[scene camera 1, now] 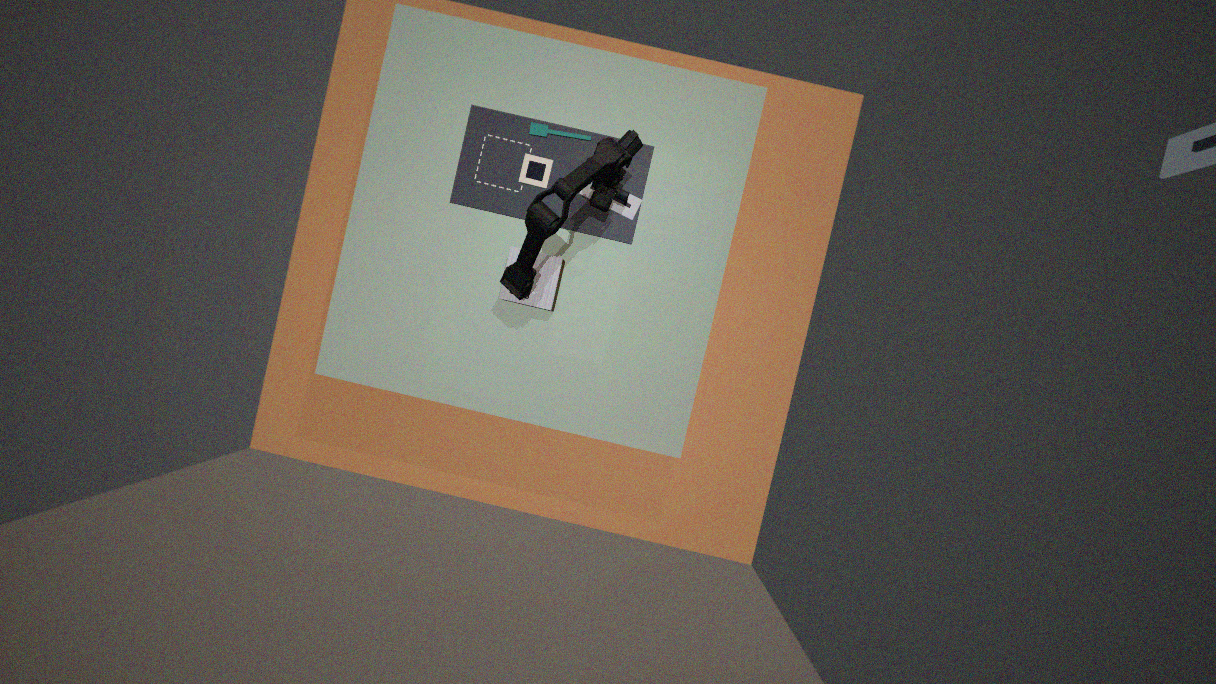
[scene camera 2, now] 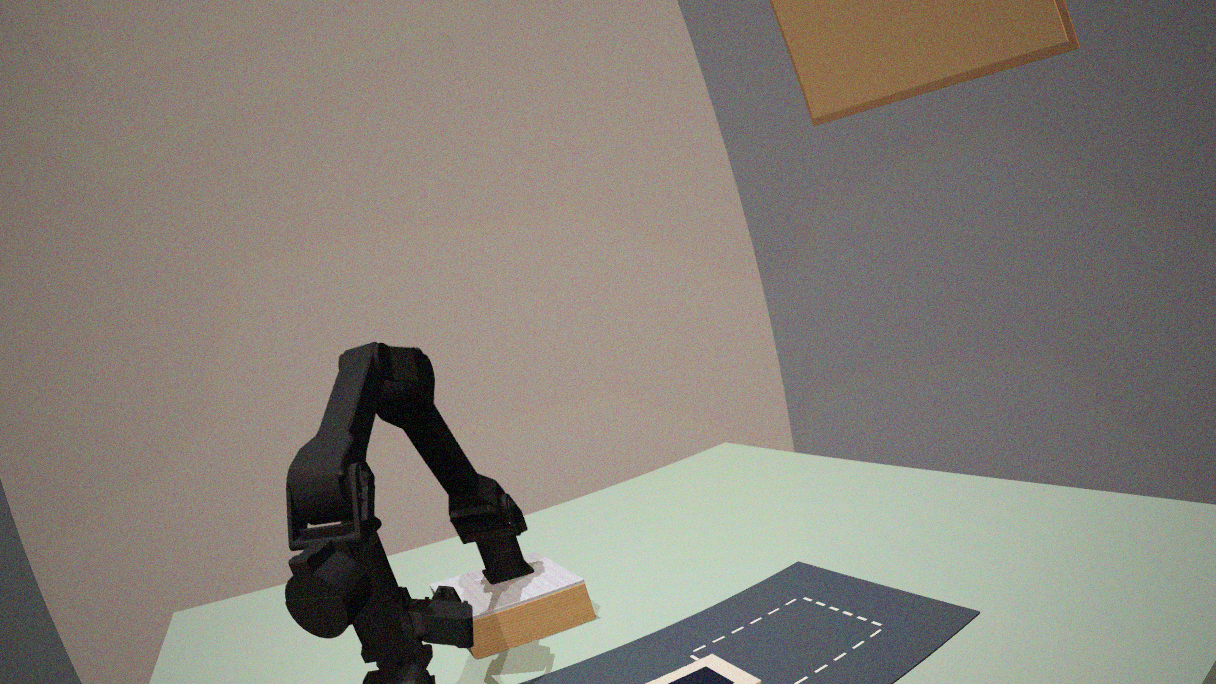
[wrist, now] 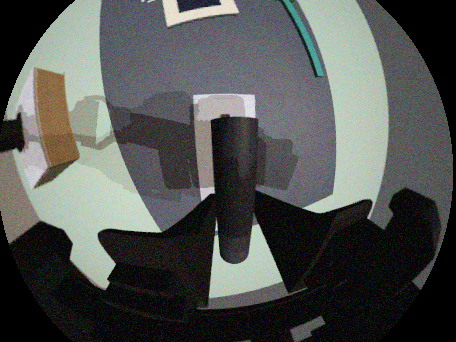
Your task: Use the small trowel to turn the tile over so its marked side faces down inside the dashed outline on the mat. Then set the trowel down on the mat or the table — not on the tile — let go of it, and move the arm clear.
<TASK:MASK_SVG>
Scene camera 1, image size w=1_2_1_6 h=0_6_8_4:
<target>my gripper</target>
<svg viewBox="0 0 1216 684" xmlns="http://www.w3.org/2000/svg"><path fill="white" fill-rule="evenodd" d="M626 170L621 168L619 176L613 180L603 179L599 176L592 181L596 181L598 187L589 200L590 205L603 212L608 212L616 195L613 189L616 189L619 182L624 178Z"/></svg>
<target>tile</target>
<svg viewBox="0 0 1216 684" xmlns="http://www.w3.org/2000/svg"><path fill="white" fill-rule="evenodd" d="M525 153L518 182L547 189L553 160Z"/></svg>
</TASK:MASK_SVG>
